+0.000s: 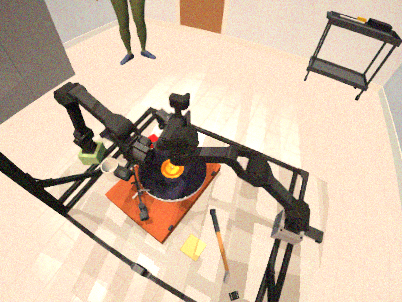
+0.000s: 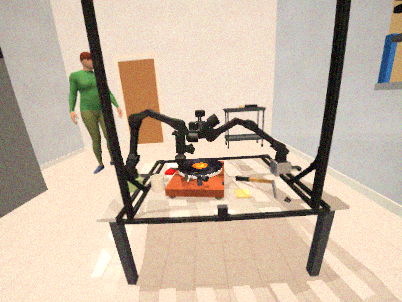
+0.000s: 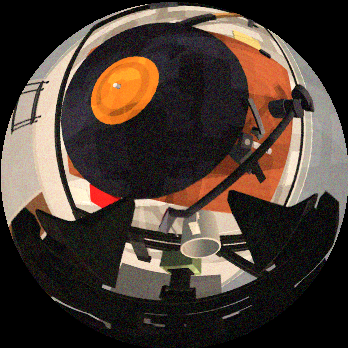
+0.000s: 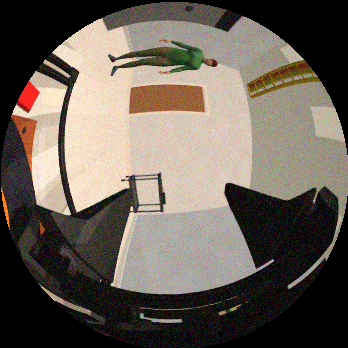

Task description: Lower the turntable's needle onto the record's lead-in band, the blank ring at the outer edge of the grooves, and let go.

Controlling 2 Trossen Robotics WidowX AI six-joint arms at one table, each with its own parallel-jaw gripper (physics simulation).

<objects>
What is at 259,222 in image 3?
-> My left gripper.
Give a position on a tonearm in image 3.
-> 170,214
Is my right gripper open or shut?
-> Open.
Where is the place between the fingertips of my right gripper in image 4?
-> At 178,191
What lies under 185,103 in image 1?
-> My right gripper.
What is my left gripper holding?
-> Nothing.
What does my right gripper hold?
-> Nothing.
</objects>
